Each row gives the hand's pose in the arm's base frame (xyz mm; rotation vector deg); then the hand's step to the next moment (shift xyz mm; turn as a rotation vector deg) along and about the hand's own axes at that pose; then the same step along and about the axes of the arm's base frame.
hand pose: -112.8 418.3 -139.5 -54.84 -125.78 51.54
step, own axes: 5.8 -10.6 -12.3 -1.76 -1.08 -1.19
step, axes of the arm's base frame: 1.2 3.3 16.9 1.44 -1.52 1.14
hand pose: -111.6 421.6 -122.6 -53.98 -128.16 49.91
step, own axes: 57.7 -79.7 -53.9 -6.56 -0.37 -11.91
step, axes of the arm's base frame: -29.6 19.5 106.4 12.01 -1.10 6.29
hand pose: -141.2 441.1 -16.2 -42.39 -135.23 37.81
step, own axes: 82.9 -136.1 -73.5 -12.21 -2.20 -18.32
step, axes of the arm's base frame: -56.6 -26.0 164.1 19.35 -4.21 9.87
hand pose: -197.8 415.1 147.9 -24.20 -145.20 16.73
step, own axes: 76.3 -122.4 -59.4 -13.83 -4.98 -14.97
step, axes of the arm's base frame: -57.2 -79.3 121.5 18.14 -7.76 7.13
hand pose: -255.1 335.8 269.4 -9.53 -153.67 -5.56
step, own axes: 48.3 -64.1 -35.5 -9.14 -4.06 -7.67
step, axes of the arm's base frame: -36.3 -62.0 50.5 10.93 -5.68 2.69
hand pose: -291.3 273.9 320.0 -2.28 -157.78 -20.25
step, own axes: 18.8 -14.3 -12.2 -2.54 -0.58 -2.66
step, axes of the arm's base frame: -14.3 -17.2 14.3 3.26 -1.18 1.35
